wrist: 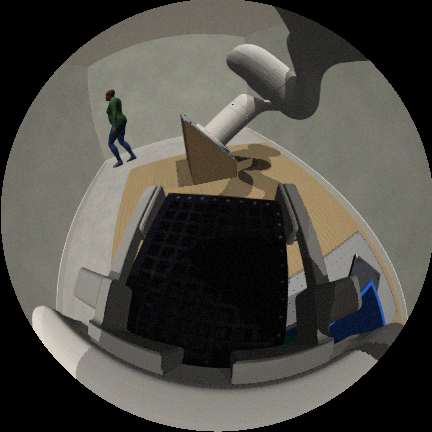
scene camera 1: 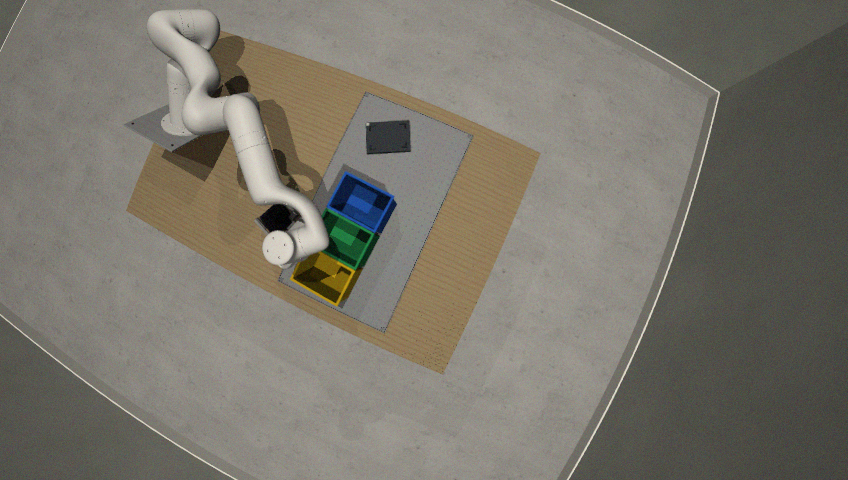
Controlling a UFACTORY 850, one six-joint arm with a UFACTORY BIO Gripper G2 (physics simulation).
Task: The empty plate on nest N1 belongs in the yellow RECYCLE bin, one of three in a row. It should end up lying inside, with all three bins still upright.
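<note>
The black plate (scene camera 1: 276, 218) (wrist: 210, 270) shows a grid-like face in the wrist view. My gripper (wrist: 220, 212) is shut on it, with one finger along each side. In the scene view the plate is partly hidden by my wrist, over the wooden table and up-left of the yellow bin, not over that bin. The yellow bin (scene camera 1: 338, 295) stands upright at the lower end of the row; part of its upper-left rim is hidden by my arm. The green bin (scene camera 1: 349, 236) and blue bin (scene camera 1: 361, 202) are upright beside it. A dark flat nest (scene camera 1: 387, 137) holds no plate; its label is unreadable.
The bins and nest stand on a grey board (scene camera 1: 429, 178) (wrist: 356, 245) on the wooden table (scene camera 1: 482, 220) (wrist: 320, 215). My forearm and wrist extend close beside the green and yellow bins. A person (wrist: 116, 117) in a green top stands beyond the table in the wrist view.
</note>
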